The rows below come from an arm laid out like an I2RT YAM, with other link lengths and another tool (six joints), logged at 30 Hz.
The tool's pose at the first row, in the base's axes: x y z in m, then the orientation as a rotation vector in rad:
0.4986 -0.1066 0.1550 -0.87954 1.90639 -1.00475
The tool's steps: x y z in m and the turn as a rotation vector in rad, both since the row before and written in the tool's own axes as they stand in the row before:
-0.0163 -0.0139 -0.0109 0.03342 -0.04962 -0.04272
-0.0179 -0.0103 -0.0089 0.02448 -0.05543 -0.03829
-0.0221 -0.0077 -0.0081 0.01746 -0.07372 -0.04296
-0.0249 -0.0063 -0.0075 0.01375 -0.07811 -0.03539
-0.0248 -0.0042 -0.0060 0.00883 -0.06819 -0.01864
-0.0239 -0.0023 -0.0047 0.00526 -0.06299 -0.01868
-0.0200 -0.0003 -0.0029 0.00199 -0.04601 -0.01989
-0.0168 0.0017 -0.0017 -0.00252 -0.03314 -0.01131
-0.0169 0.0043 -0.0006 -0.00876 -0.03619 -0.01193
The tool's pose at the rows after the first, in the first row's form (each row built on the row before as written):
0.4993 -0.0957 0.1764 -0.92108 1.83124 -1.02801
0.5004 -0.0816 0.1939 -0.96400 1.75775 -1.03616
0.5018 -0.0624 0.2095 -1.02039 1.67172 -1.02859
0.5023 -0.0398 0.2238 -1.07121 1.58644 -1.00916
0.5016 -0.0166 0.2352 -1.10490 1.51839 -0.98109
0.5000 0.0061 0.2441 -1.13785 1.45648 -0.95382
0.4980 0.0254 0.2497 -1.16750 1.40939 -0.93676
0.4959 0.0421 0.2522 -1.18887 1.37914 -0.91980
0.4939 0.0594 0.2519 -1.21594 1.34975 -0.89729

